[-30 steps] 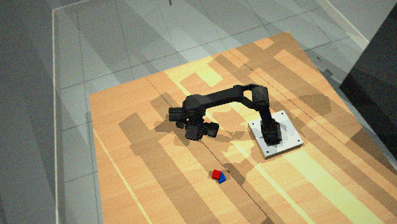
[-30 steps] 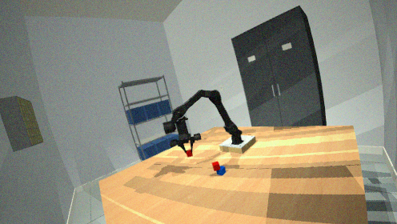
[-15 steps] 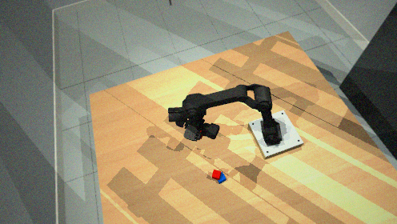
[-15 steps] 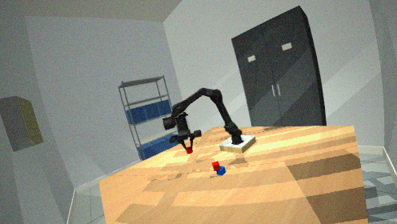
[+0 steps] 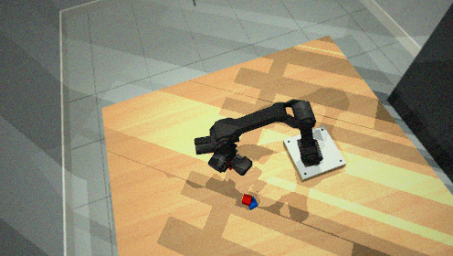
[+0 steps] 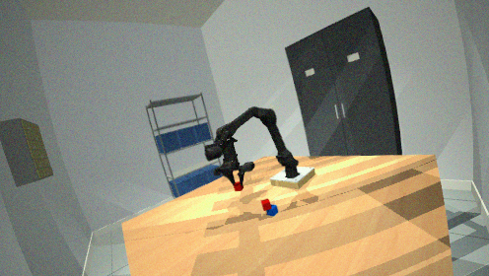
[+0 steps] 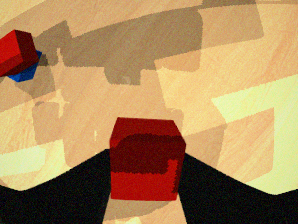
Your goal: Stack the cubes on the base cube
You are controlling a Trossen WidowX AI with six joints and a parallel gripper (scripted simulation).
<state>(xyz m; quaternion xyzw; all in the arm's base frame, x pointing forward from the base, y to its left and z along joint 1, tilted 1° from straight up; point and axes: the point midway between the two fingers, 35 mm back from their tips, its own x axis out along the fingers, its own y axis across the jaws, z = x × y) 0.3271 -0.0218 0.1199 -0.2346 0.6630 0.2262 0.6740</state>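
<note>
Right now the blue cube is 5 cm behind my gripper tip, 14 cm to the left of it and 11 cm below it.
</note>
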